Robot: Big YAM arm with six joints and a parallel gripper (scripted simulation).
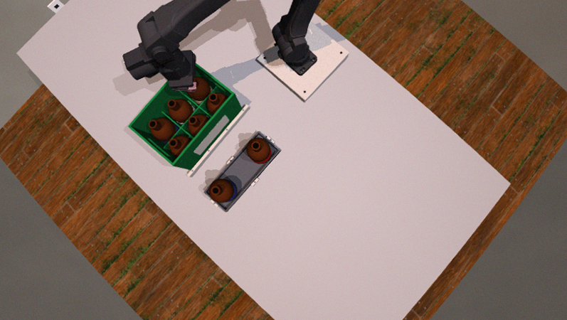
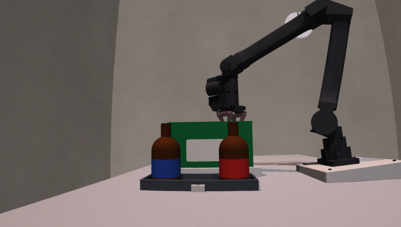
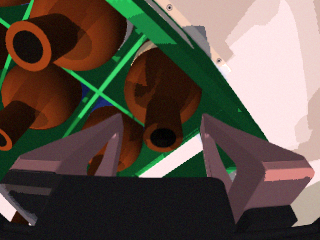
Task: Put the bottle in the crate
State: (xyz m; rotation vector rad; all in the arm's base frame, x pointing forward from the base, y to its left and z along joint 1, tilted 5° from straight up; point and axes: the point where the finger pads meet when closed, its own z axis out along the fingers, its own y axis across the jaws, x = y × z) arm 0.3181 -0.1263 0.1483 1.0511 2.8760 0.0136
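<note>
The green crate is 80 mm ahead of my hand, 50 mm to the left of it and 70 mm below it. From my hand the other things lie so: dark tray: 80 mm ahead, 290 mm to the left, 140 mm below.
</note>
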